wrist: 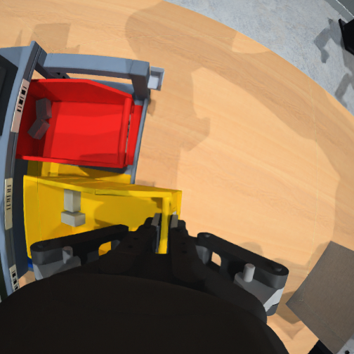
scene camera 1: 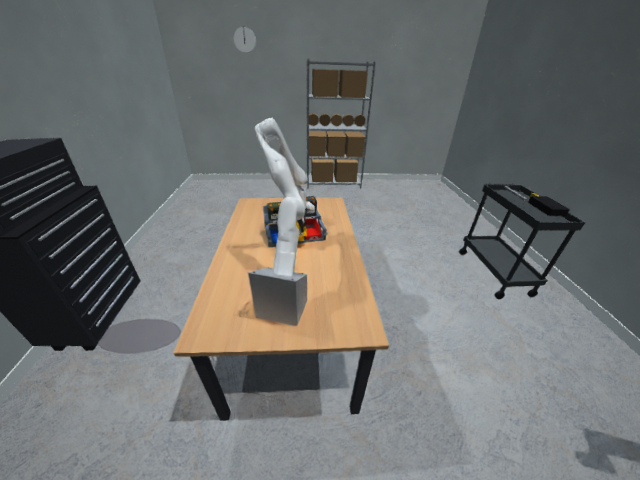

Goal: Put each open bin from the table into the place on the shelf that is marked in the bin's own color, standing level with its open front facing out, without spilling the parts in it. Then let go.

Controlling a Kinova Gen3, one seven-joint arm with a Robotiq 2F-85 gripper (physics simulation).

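Places are measured from the arm's base along level axes (x right, y ahead, z up), in centimetres.
Pixels of known places: gripper, fingertip midpoint: (scene camera 1: 301,232); arm's base, link origin: (scene camera 1: 283,272).
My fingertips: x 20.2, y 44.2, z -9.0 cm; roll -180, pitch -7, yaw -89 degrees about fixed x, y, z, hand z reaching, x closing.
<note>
For each thing: its top centre in the pictures, then the offset to it from my fingertips. "spot": a spot on its surface instead. Level surfaces: height alone.
- red bin, surface spot: (scene camera 1: 313,228) spot: dx +13.4, dy +18.8, dz -10.7 cm
- grey-blue shelf, surface spot: (scene camera 1: 324,234) spot: dx +15.7, dy +2.2, dz -5.8 cm
- blue patch, surface spot: (scene camera 1: 273,235) spot: dx -15.1, dy +17.9, dz -11.0 cm
- wooden table, surface height: dz -11.6 cm
My gripper (wrist: 165,222) is shut on the front wall of the yellow bin (wrist: 115,210). The yellow bin holds two grey parts (wrist: 73,207) and is over the lower shelf level, beside the red bin; a yellow marked strip (wrist: 80,171) shows between them. The red bin (wrist: 80,127) (scene camera 1: 313,228) sits in the shelf's right-hand place with two dark grey parts (wrist: 40,118) at its back. The grey-blue shelf (wrist: 95,63) (scene camera 1: 324,234) stands on the table. A blue patch (scene camera 1: 273,235) shows at its left side. The arm hides the gripper in the scene view.
The wooden table (scene camera 1: 330,299) (wrist: 250,125) carries the arm's grey base block (scene camera 1: 276,297) (wrist: 325,295) at the near end. The shelf's upper level holds dark and green items (scene camera 1: 273,205). A black cart (scene camera 1: 537,222) stands to the right, and a black tool cabinet (scene camera 1: 62,248) to the left.
</note>
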